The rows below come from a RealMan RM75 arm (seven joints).
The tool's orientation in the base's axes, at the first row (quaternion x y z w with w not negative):
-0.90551 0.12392 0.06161 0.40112
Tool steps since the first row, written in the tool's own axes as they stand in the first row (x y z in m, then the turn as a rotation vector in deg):
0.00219 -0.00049 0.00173 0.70 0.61 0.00
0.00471 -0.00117 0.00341 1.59 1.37 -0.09
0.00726 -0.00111 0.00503 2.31 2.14 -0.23
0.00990 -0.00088 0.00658 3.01 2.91 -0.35
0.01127 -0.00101 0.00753 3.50 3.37 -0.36
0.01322 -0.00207 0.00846 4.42 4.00 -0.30
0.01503 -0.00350 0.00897 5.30 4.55 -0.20
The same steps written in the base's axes. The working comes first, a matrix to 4 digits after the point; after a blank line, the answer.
The tool's axes in the first row as the columns of a matrix, in the base's axes (used below as rounded here):
0.9617 -0.2738 -0.0122
-0.1750 -0.6475 0.7417
-0.2110 -0.7112 -0.6706

0.00222 0.00122 -0.00127 0.51 -0.52 -0.58
0.00481 0.00246 -0.00245 1.16 -1.23 -1.25
0.00722 0.00318 -0.00412 1.64 -1.96 -1.86
0.00968 0.00372 -0.00588 2.10 -2.67 -2.47
0.01102 0.00427 -0.00671 2.45 -3.06 -2.89
0.01318 0.00530 -0.00699 3.16 -3.59 -3.58
0.01530 0.00629 -0.00670 3.85 -4.02 -4.22

